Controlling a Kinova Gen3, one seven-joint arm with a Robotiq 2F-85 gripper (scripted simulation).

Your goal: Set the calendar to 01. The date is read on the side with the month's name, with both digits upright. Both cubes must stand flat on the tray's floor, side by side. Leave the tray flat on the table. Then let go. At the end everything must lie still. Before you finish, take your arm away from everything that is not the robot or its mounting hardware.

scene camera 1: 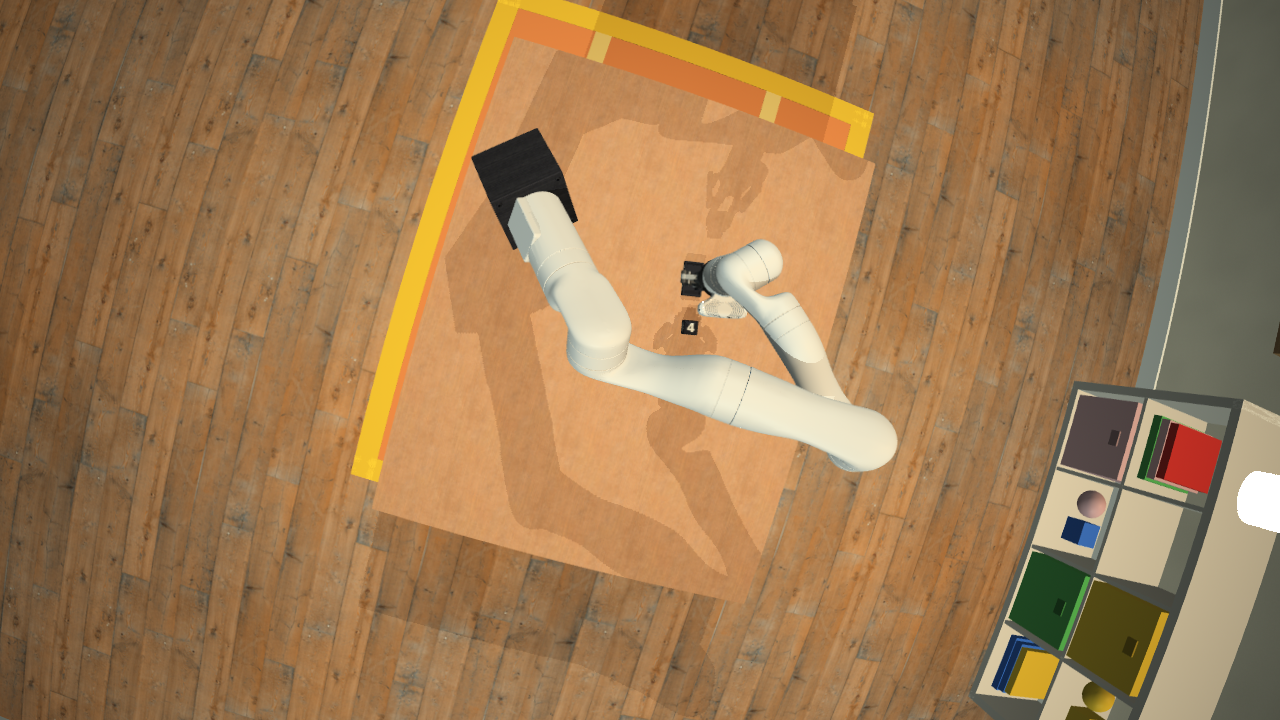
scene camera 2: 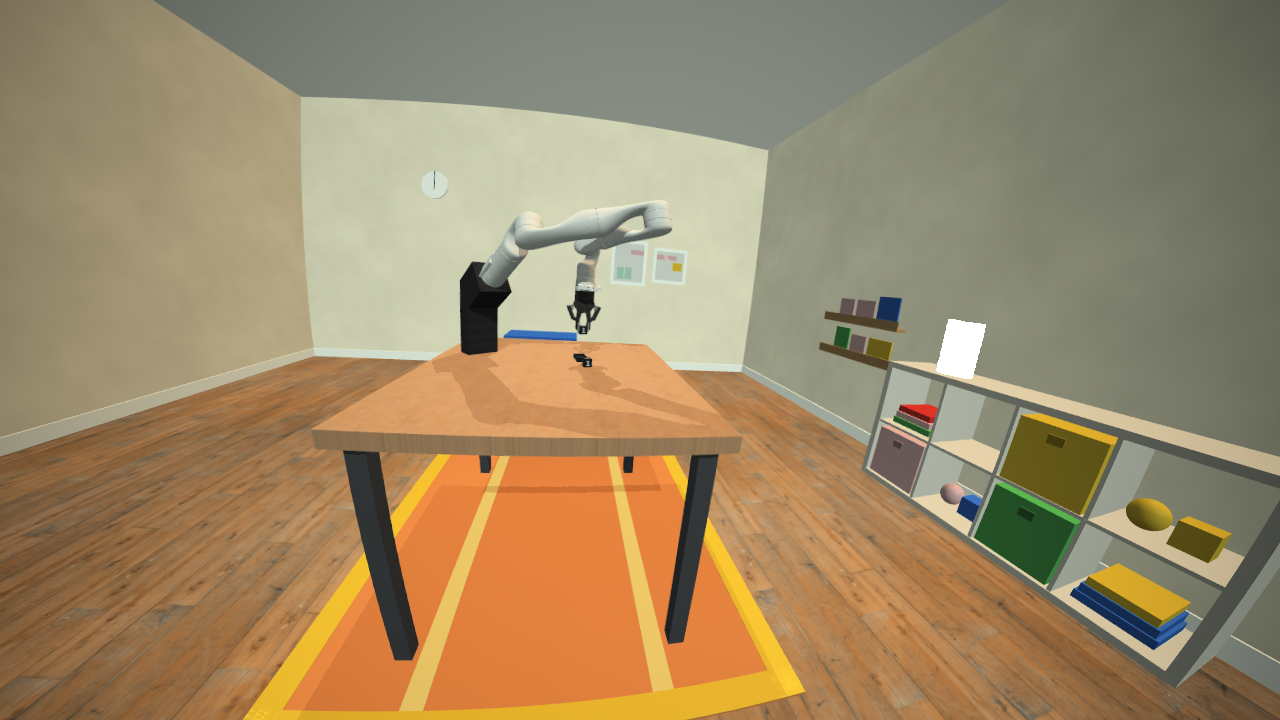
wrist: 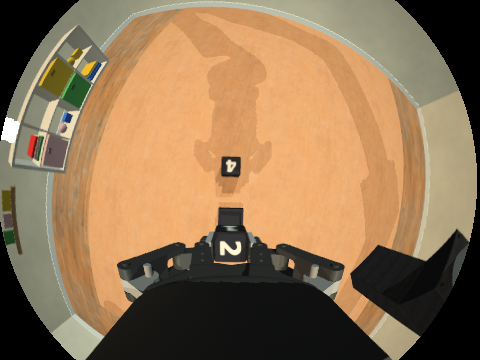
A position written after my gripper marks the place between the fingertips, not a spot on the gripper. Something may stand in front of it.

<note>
I see my gripper point(scene camera 2: 582, 331) and a black cube point(wrist: 230, 241).
My gripper shows as well in the wrist view point(wrist: 230, 240).
</note>
